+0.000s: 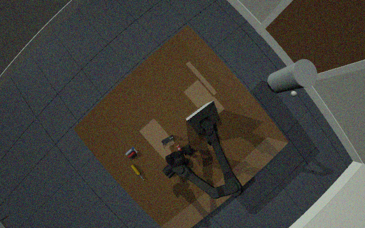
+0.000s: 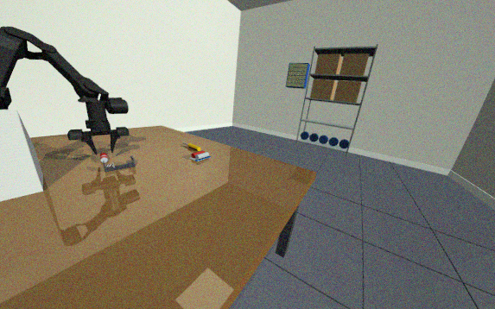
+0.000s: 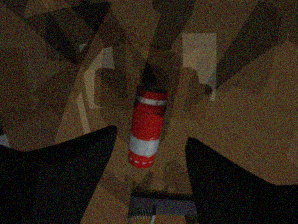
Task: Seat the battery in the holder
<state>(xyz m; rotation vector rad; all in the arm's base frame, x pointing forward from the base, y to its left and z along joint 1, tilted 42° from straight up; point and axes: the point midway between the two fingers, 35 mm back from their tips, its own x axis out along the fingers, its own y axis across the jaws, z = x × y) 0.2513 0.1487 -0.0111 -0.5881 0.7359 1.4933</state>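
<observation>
My gripper tip is 20 mm above the battery. Also, from my gripper tip: yellow screwdriver (380 mm ahead, 10 mm to the right, 20 mm below).
</observation>
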